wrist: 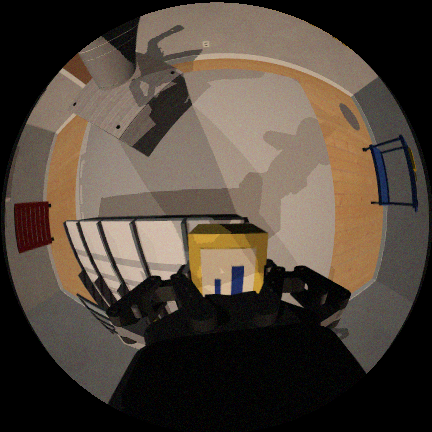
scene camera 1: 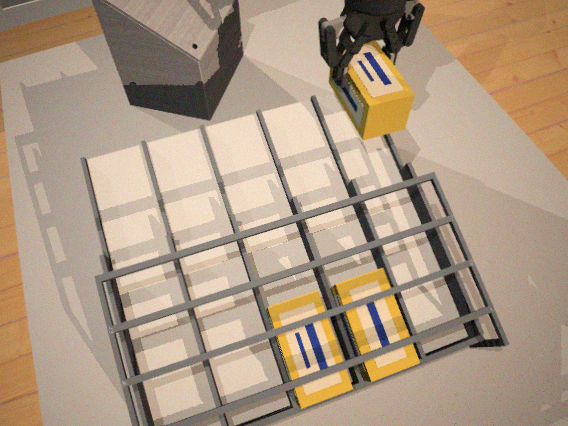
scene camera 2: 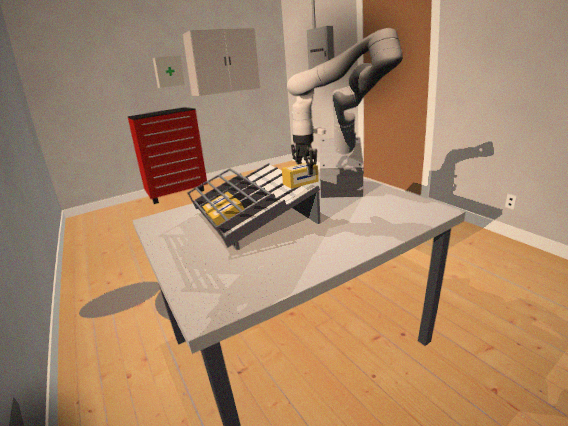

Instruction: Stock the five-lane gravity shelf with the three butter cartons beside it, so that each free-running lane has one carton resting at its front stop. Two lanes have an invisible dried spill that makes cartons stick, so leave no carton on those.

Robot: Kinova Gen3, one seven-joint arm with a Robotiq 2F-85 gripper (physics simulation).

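Places are measured from the arm's base along level axes (x ahead, y left, z up), in millimetres.
Where they show: gripper, fingertip midpoint: [wrist: 226, 266] [scene camera 1: 362, 78] [scene camera 2: 304, 173]; arm's base at its link origin: [wrist: 115, 74] [scene camera 2: 343, 147].
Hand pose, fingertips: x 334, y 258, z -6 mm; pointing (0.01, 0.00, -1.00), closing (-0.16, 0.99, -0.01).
Each offset is from my fingertips to the top centre of the thing. Level surfaces: height alone.
The five-lane gravity shelf [scene camera 1: 270, 225] [scene camera 2: 250, 228] [wrist: 160, 240] slopes down to its front stops under a wire grid. One butter carton {311 mm ahead, 159 mm right, 80 mm down} [scene camera 1: 310, 345] [scene camera 2: 217, 201] rests at the front stop of the middle lane in scene camera 1. A second butter carton [scene camera 1: 376, 327] [scene camera 2: 222, 215] rests at the front stop of the lane just right of it. My gripper [scene camera 1: 367, 65] [scene camera 2: 305, 167] [wrist: 226, 266] is shut on the third butter carton {19 mm ahead, 2 mm left, 32 mm up} [scene camera 1: 387, 107] [scene camera 2: 294, 177] [wrist: 227, 240], over the upper end of the far-right lane. Whether that carton touches the lane is unclear.
The robot's grey base block [scene camera 1: 165, 65] [scene camera 2: 342, 182] [wrist: 150, 130] stands behind the shelf's upper end. Thin dividers separate the lanes; the grid covers their lower half. The table {211 mm down} [scene camera 1: 500, 250] [scene camera 2: 350, 240] extends beyond the shelf. A red drawer cabinet [scene camera 2: 170, 155] [wrist: 33, 226] stands away from the table.
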